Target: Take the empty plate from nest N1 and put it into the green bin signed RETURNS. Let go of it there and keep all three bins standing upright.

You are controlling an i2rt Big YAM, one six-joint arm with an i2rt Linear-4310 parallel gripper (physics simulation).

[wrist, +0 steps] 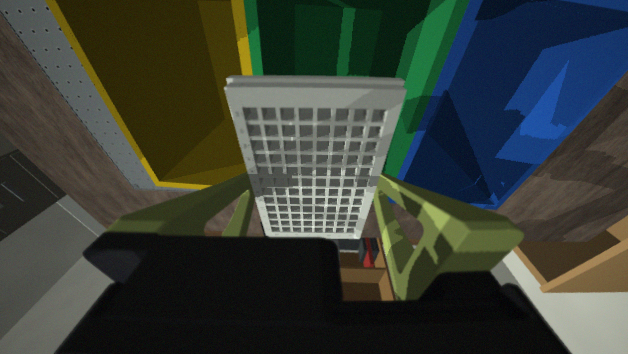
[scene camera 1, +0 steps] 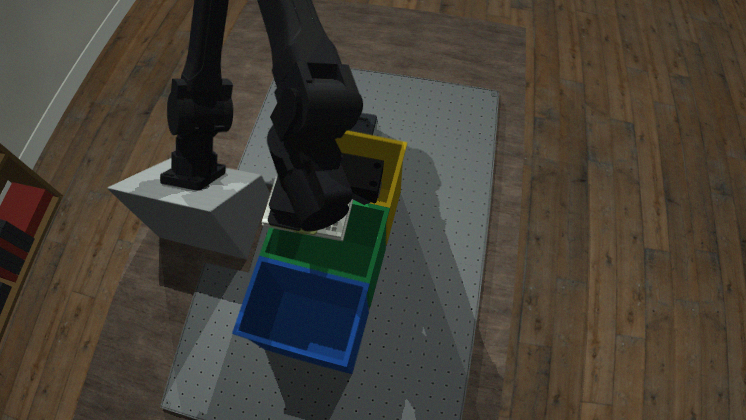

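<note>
My gripper is shut on the white plate, with one olive finger at each long side. The plate is a rectangular grid of open wells, held above the bins. In the scene view it overlaps the left part of the green bin and its border with the yellow bin. The exact height above the rims cannot be told. The arm hides part of the plate and both bins. No RETURNS sign or N1 label is readable.
The blue bin adjoins the green one. All three bins stand upright in a row on the perforated board. A grey angled block stands left of them, carrying another black arm part. A dark object lies behind the yellow bin.
</note>
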